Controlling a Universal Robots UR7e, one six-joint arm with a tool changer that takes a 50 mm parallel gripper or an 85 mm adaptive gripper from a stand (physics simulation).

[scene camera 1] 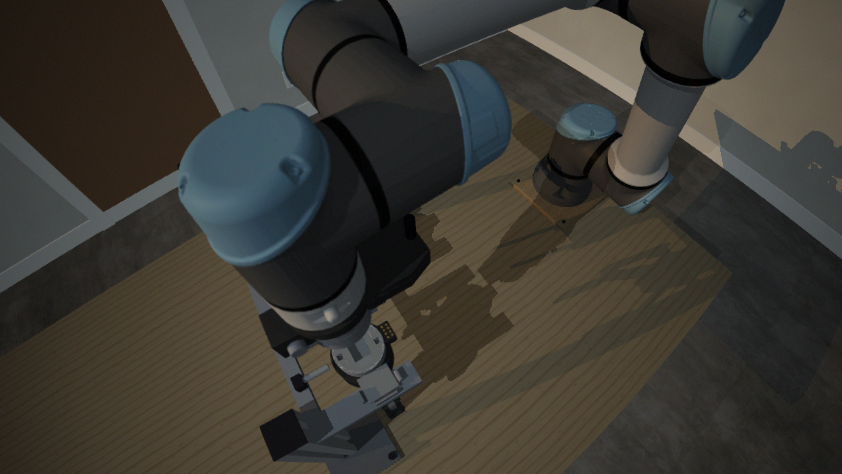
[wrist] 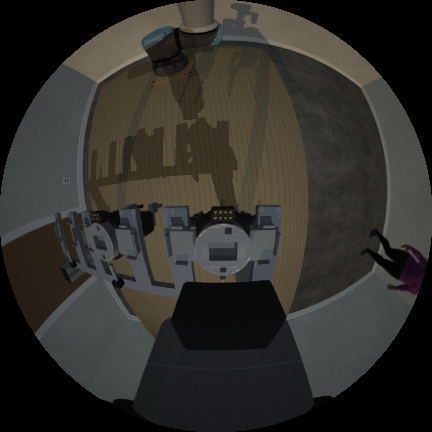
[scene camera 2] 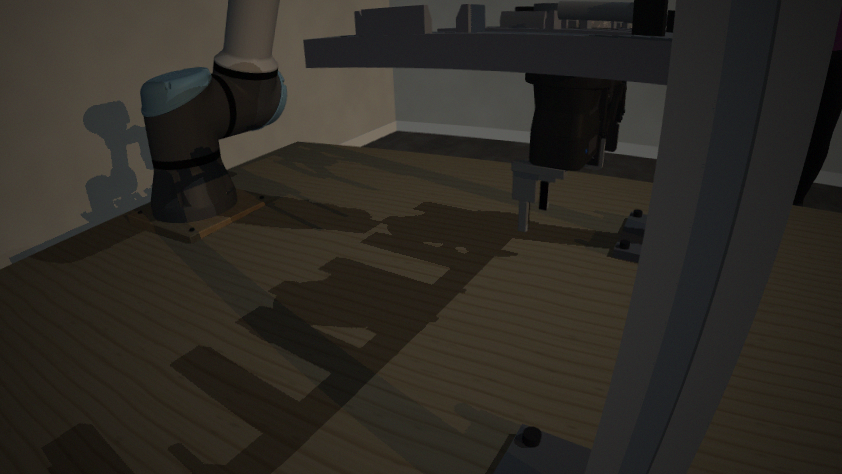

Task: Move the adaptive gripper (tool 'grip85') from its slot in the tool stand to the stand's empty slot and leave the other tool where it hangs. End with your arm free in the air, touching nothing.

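Pixels of known places: arm's base at its link origin: (scene camera 1: 561,182) (wrist: 170,65) (scene camera 2: 195,205).
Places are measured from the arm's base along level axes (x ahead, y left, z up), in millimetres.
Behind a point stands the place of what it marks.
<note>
The adaptive gripper (scene camera 1: 344,363) (wrist: 203,252) hangs at the stand's right-end slot, between two fork arms in the wrist view. The top of its round coupling plate is exposed. Its fingers are mostly hidden, so their opening cannot be told. The robot's wrist coupling (scene camera 1: 347,329) @[y 298, x 593, z 441 mm] carries no tool and is a little above that plate, with a small gap. The other tool (scene camera 2: 559,117) @[y 49, x 624, z 199 mm] (wrist: 111,251) @[y 107, x 627, z 287 mm] hangs in another slot, left of it in the wrist view. The stand's empty slot is at the far left of the wrist view, beside a fork arm (wrist: 59,230) @[y -142, x 642, z 269 mm].
The tool stand (scene camera 1: 338,415) @[y 321, x 650, z 269 mm] (scene camera 2: 471,54) @[y -163, x 677, z 262 mm] (wrist: 150,287) @[y 157, x 692, z 269 mm] has a long rear rail, fork arms and pins close around the wrist. Its post (scene camera 2: 695,235) @[y -147, x 754, z 210 mm] rises at the right of scene camera 2. The robot's base (scene camera 1: 562,185) @[y 41, x 50, z 58 mm] (scene camera 2: 191,197) @[y -28, x 64, z 38 mm] stands on the wooden table. A person (wrist: 407,267) stands beyond the table.
</note>
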